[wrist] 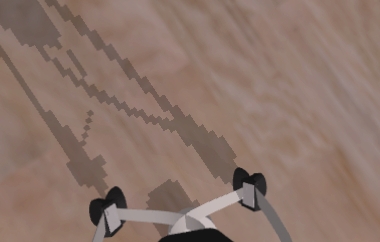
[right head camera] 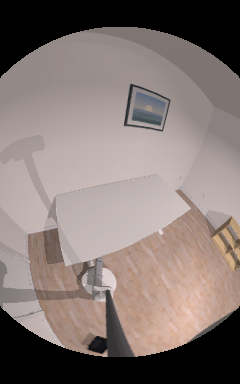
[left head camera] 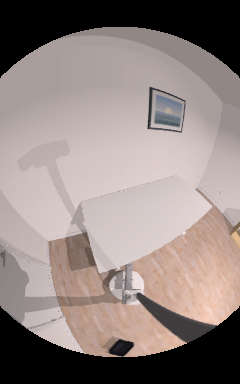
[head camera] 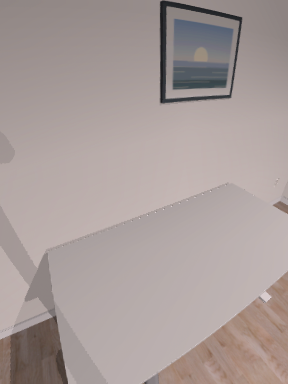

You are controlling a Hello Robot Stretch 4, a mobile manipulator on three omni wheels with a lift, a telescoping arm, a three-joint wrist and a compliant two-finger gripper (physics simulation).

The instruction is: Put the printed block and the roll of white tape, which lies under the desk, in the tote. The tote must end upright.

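The white desk stands against the wall. Its top hides most of the floor beneath it. In the wrist view my gripper is open, with its two black fingertips wide apart above the wood floor and no object between them. My gripper cannot be made out in the head views. A small black box-like thing lies on the floor behind my base; I cannot tell whether it is the tote. The printed block and the roll of white tape cannot be made out.
My white round base is at the desk's front edge. A small white piece shows on the floor by the desk's front right edge. A wooden shelf unit stands at the far right. A framed picture hangs above the desk.
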